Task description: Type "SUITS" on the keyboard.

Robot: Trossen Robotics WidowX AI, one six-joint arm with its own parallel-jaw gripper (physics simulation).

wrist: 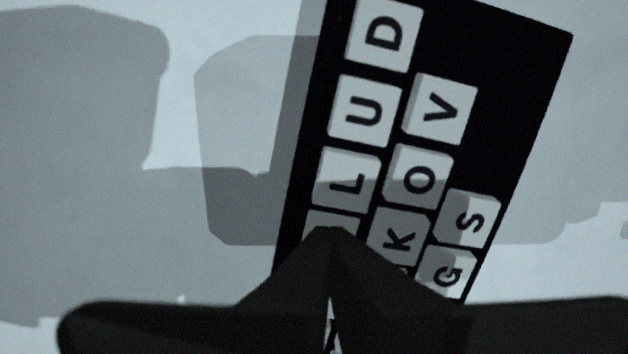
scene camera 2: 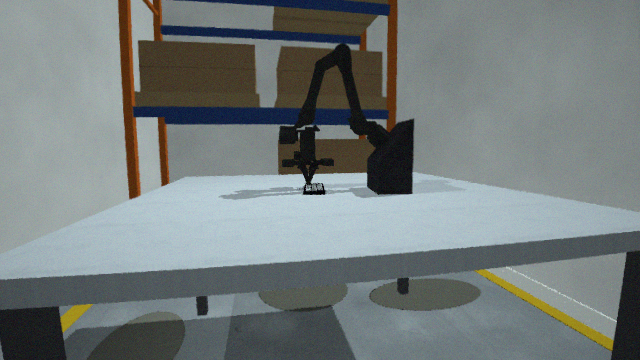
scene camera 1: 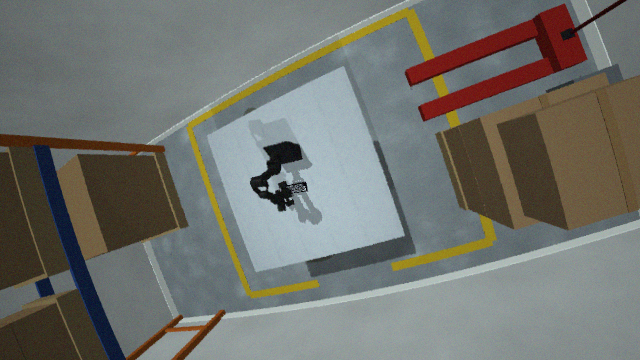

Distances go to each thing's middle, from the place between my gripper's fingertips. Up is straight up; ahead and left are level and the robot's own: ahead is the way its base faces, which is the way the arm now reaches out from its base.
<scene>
My gripper is now 1 cm past the black keyboard (wrist: 515, 62) and 3 cm to the right of it. The rest, counted from my hand: l key (wrist: 345, 179): 2 cm to the right; i key (wrist: 314, 218): right at my hand; k key (wrist: 397, 235): 2 cm behind.
</scene>
